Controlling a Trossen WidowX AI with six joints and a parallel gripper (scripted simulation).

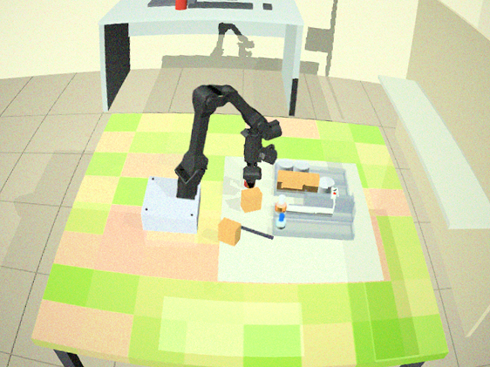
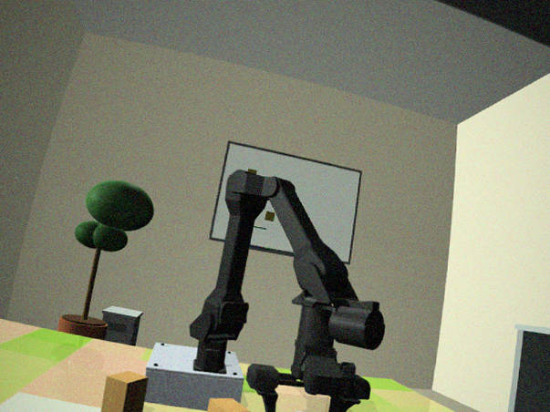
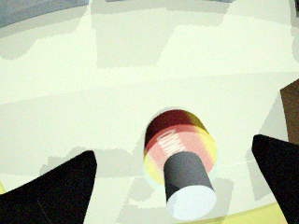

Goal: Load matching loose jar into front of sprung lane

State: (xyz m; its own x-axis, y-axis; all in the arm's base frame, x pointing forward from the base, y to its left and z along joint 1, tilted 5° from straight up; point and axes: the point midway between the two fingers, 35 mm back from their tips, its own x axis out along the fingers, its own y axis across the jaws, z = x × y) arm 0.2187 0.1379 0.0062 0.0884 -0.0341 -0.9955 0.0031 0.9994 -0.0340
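Now: the thin dark rod 24 cm to the right of my gripper tip, 3 cm below it and 1 cm ahead of it. From my gripper tip the other things lie so: grey lane fixture (25 cm ahead, 12 cm to the right, 1 cm below).
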